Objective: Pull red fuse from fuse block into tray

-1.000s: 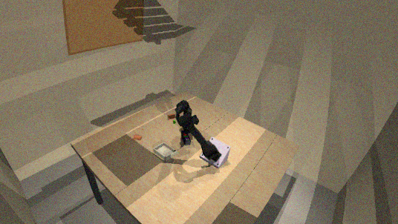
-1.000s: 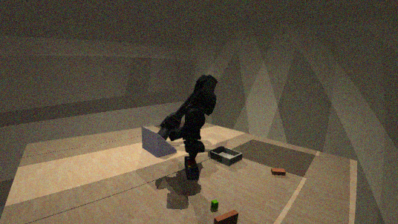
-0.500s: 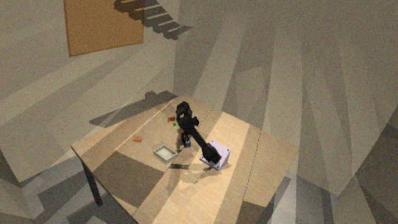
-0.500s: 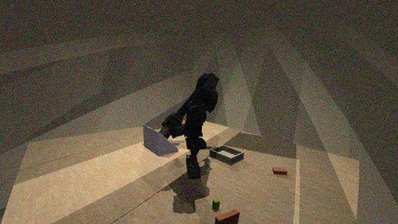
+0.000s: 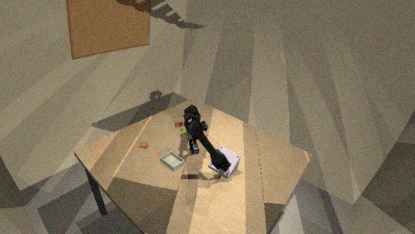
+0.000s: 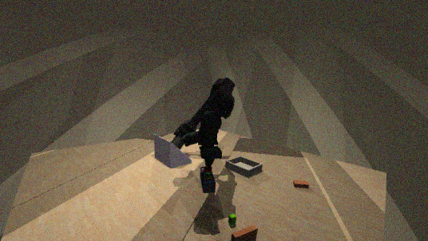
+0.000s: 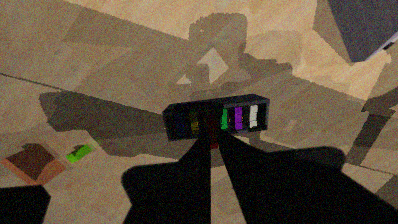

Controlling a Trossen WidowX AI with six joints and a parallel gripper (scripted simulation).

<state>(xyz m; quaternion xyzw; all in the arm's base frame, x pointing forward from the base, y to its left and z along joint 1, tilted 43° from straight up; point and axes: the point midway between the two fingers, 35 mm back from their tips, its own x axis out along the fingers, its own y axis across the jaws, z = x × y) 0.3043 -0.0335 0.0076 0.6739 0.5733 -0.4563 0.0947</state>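
Right now the grey tray is 2 cm behind my gripper tip, 22 cm to the left of it and 6 cm below it. The rest, counted from my gripper tip: red fuse 1 cm below.
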